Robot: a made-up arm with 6 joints. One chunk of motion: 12 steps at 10 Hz.
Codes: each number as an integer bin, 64 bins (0 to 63) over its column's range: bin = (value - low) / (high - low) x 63, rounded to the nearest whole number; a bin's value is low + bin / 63 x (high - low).
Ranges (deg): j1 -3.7..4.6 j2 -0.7..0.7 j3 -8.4..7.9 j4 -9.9..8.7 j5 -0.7..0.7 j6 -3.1..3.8
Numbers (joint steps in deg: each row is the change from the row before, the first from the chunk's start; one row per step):
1: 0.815 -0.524 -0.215 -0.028 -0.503 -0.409
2: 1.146 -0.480 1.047 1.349 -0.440 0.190
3: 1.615 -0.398 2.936 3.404 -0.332 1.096
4: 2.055 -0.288 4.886 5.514 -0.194 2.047
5: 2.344 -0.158 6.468 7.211 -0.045 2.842
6: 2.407 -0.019 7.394 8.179 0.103 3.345
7: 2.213 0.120 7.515 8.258 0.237 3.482
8: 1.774 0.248 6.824 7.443 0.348 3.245
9: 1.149 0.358 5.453 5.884 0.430 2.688
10: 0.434 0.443 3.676 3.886 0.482 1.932
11: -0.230 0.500 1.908 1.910 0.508 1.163
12: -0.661 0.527 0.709 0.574 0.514 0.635
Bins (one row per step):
1: 34 8 32 33 9 25
2: 37 10 37 38 12 30
3: 40 14 44 45 17 38
4: 44 19 51 52 23 47
5: 46 24 57 58 29 54
6: 46 31 61 61 36 59
7: 45 37 62 62 42 60
8: 42 43 59 59 47 58
9: 37 48 54 53 51 53
10: 31 51 47 47 53 46
11: 26 54 40 40 54 39
12: 23 55 35 35 55 34

